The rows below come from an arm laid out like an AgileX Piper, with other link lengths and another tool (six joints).
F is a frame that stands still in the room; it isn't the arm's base.
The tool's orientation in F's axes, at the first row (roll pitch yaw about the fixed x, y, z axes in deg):
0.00 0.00 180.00
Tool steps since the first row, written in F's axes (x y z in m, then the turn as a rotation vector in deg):
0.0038 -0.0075 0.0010 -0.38 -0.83 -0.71
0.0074 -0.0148 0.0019 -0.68 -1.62 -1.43
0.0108 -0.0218 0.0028 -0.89 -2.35 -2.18
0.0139 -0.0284 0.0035 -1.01 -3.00 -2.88
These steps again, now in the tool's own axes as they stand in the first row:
-0.0038 0.0075 0.0010 0.38 0.83 -0.71
-0.0074 0.0148 0.0019 0.68 1.62 -1.43
-0.0108 0.0218 0.0028 0.89 2.35 -2.18
-0.0139 0.0284 0.0035 1.01 3.00 -2.88

